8 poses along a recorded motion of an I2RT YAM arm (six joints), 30 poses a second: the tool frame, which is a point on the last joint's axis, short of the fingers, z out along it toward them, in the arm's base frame.
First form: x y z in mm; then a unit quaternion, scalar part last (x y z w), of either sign.
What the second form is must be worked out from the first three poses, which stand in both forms.
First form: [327 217 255 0.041 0.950 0.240 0.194]
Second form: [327 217 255 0.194 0.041 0.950 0.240]
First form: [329 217 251 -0.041 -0.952 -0.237 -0.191]
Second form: [329 217 251 0.191 0.041 0.952 0.237]
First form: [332 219 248 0.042 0.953 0.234 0.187]
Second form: [332 219 248 0.187 0.042 0.953 0.234]
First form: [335 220 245 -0.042 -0.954 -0.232 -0.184]
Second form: [335 220 245 0.184 0.042 0.954 0.232]
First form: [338 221 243 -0.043 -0.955 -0.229 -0.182]
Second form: [338 221 243 0.182 0.043 0.955 0.229]
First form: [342 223 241 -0.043 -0.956 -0.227 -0.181]
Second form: [342 223 241 0.181 0.043 0.956 0.227]
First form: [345 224 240 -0.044 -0.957 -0.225 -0.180]
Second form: [345 224 240 0.180 0.044 0.957 0.225]
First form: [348 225 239 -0.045 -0.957 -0.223 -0.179]
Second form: [348 225 239 0.179 0.045 0.957 0.223]
